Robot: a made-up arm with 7 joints.
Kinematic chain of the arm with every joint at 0, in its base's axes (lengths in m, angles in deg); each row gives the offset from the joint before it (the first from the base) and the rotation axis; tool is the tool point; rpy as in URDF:
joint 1: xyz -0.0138 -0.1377 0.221 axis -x
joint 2: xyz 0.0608 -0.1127 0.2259 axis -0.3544 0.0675 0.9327
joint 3: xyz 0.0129 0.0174 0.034 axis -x
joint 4: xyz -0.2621 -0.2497 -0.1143 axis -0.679 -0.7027 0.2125
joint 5: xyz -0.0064 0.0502 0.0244 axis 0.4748 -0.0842 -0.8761
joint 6: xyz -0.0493 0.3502 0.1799 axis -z
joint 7: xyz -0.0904 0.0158 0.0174 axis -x
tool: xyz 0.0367 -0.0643 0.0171 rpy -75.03 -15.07 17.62
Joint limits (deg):
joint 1: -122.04..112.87
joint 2: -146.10..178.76
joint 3: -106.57..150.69
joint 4: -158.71..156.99
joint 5: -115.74..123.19
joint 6: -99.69..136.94
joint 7: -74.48..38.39
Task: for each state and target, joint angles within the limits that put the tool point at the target. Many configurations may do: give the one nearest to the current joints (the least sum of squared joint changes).
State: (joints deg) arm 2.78 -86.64 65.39 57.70 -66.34 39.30 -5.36
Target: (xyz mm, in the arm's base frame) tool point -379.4 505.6 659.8
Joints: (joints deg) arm 23.17 -102.68 94.12 65.92 -91.74 50.62 -1.62
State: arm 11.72 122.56 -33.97 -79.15 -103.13 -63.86 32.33
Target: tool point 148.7 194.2 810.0
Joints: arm 22.12 142.98 2.91 -80.86 -78.02 -68.80 32.62
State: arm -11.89 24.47 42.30 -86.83 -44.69 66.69 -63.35
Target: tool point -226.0 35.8 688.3
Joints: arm 8.67 22.64 62.37 -73.62 -36.30 69.97 -66.43
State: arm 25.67 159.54 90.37 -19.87 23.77 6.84 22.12
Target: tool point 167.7 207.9 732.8
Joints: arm 71.65 171.17 66.34 -18.10 -3.78 7.39 22.30
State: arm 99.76 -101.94 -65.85 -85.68 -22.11 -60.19 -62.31
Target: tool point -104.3 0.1 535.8
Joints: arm 90.89 -48.46 -37.57 -95.31 -9.44 -61.17 -61.02
